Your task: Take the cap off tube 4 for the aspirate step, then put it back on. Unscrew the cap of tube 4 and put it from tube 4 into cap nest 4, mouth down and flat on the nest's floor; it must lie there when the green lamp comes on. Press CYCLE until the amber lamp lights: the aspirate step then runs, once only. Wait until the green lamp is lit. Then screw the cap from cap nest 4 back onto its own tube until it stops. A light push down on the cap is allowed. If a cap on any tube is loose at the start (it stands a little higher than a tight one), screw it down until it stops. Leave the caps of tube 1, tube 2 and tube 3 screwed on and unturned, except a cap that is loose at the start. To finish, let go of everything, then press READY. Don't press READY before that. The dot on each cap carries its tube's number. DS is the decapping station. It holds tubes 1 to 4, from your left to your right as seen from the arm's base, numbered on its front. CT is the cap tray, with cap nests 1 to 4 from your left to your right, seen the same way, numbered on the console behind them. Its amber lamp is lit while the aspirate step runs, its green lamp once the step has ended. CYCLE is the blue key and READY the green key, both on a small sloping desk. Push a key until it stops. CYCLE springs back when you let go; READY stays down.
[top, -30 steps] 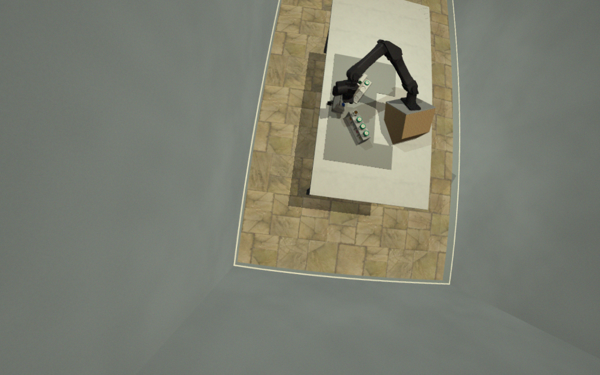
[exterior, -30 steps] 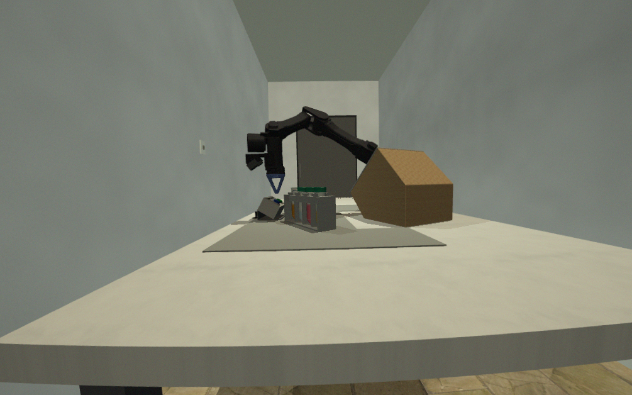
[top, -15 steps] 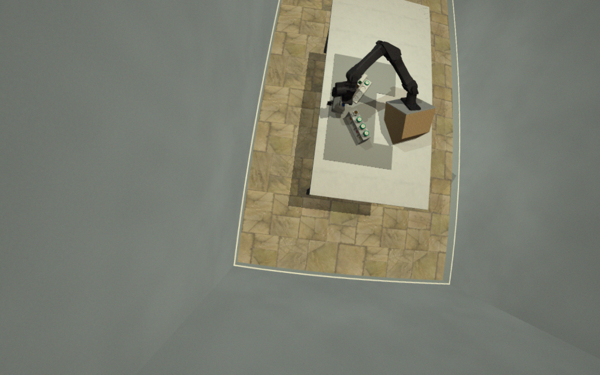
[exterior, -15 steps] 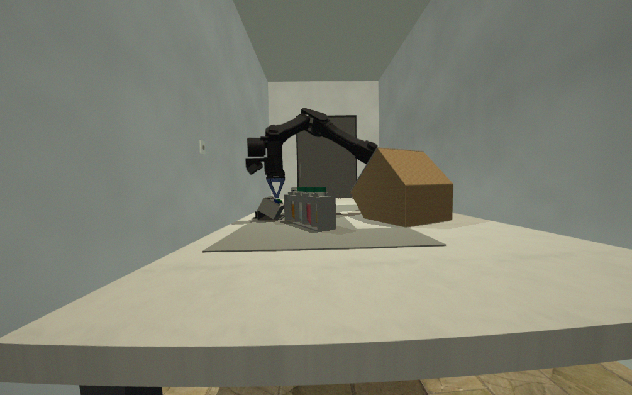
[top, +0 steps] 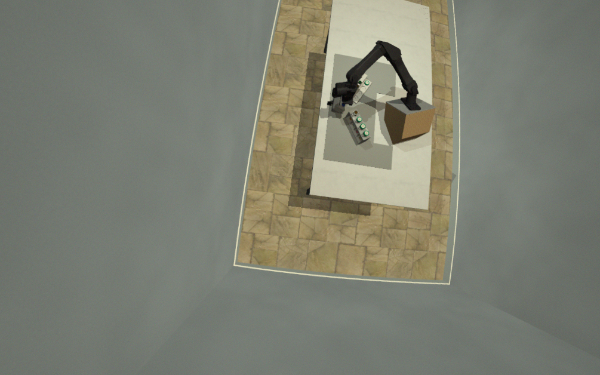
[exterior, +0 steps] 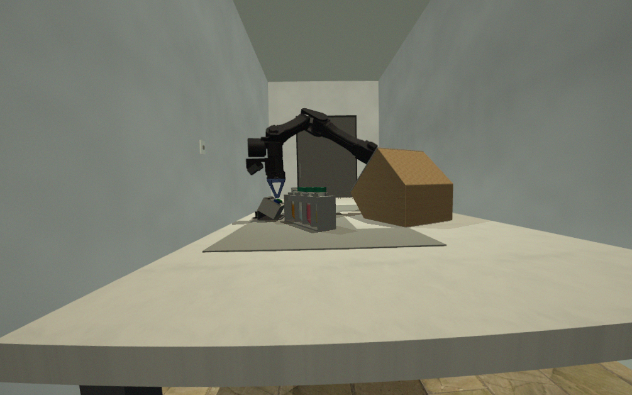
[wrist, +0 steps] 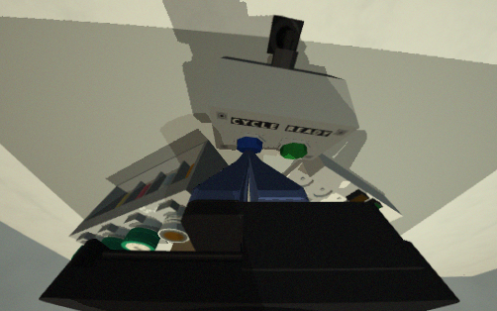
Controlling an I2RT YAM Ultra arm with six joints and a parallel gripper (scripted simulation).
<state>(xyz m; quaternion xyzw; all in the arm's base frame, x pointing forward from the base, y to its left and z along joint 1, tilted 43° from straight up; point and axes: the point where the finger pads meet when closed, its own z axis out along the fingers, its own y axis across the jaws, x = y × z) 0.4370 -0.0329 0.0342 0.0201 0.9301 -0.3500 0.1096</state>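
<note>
Now: hand 2 cm above the blue cycle key. Round my hand: green ready key 4 cm to the right, 2 cm below, 1 cm behind.
</note>
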